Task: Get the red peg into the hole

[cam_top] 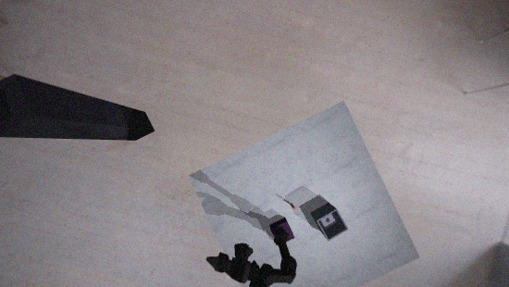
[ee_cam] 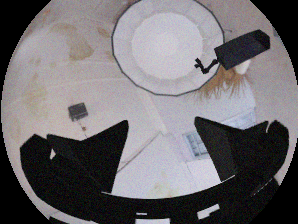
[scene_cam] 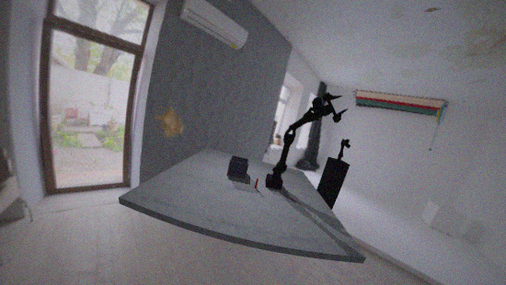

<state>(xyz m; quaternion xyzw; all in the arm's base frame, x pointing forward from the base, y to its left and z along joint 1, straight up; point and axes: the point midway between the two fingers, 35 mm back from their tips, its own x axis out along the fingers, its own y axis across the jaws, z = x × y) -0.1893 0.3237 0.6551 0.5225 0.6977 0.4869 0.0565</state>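
Now: the red peg 700 mm below my gripper tip, 360 mm ahead of it and 230 mm to the right of it.
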